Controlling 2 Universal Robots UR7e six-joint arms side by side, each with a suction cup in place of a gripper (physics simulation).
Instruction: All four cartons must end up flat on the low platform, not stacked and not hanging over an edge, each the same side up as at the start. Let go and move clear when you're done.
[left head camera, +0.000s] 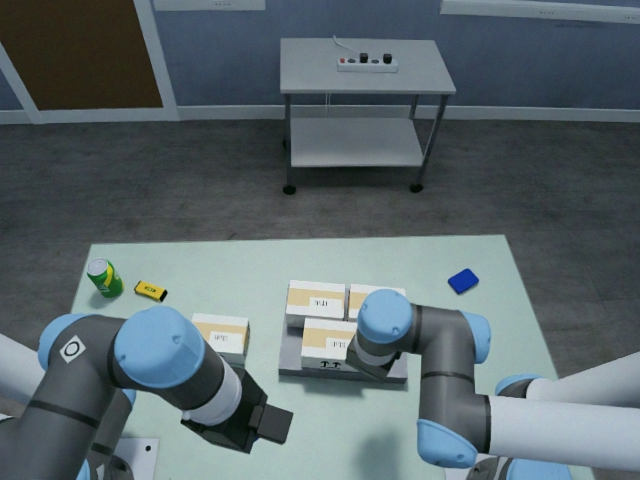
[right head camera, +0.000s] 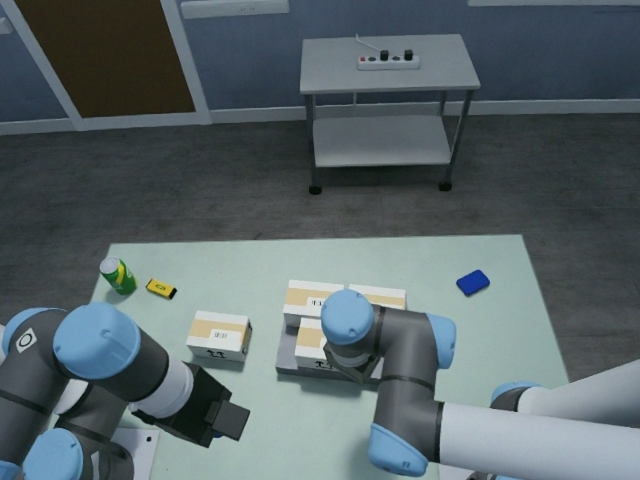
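Where they show: left arm's base at its link origin: (right head camera: 102, 477).
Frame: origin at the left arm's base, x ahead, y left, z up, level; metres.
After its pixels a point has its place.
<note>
One white-and-tan carton (left head camera: 219, 333) @[z 0.075, x 0.344, y -0.240 m] (right head camera: 218, 333) @[z 0.076, x 0.336, y -0.238 m] stands on the table left of the low grey platform (left head camera: 292, 356) @[z 0.048, x 0.293, y -0.421 m] (right head camera: 287, 356) @[z 0.048, x 0.291, y -0.416 m]. Two cartons sit on the platform's back part, the left one (left head camera: 316, 302) @[z 0.124, x 0.404, y -0.481 m] (right head camera: 305, 304) @[z 0.123, x 0.398, y -0.460 m] and the right one (left head camera: 374, 291) (right head camera: 379, 297) @[z 0.124, x 0.420, y -0.645 m], partly hidden by the right arm. A front carton (left head camera: 325, 343) @[z 0.123, x 0.296, y -0.500 m] (right head camera: 310, 346) @[z 0.123, x 0.288, y -0.479 m] is over the platform's front part under my right gripper (left head camera: 373, 365) @[z 0.217, x 0.207, y -0.582 m] (right head camera: 351, 365) @[z 0.217, x 0.207, y -0.582 m], which appears attached to it; it looks slightly raised, and the contact is hidden. My left gripper (left head camera: 240, 428) @[z 0.375, x 0.052, y -0.364 m] (right head camera: 201, 421) hangs in front of the loose carton, with no carton on it.
A green can (left head camera: 105, 277) @[z 0.105, x 0.486, y 0.071 m] (right head camera: 118, 275) @[z 0.102, x 0.489, y 0.069 m] and a yellow box (left head camera: 150, 290) @[z 0.018, x 0.497, y -0.021 m] (right head camera: 161, 288) @[z 0.019, x 0.497, y -0.024 m] are at the table's back left. A blue box (left head camera: 463, 281) @[z 0.017, x 0.526, y -0.920 m] (right head camera: 473, 282) @[z 0.017, x 0.529, y -0.922 m] lies at the back right. A grey cart (left head camera: 310, 77) (right head camera: 330, 77) stands behind the table.
</note>
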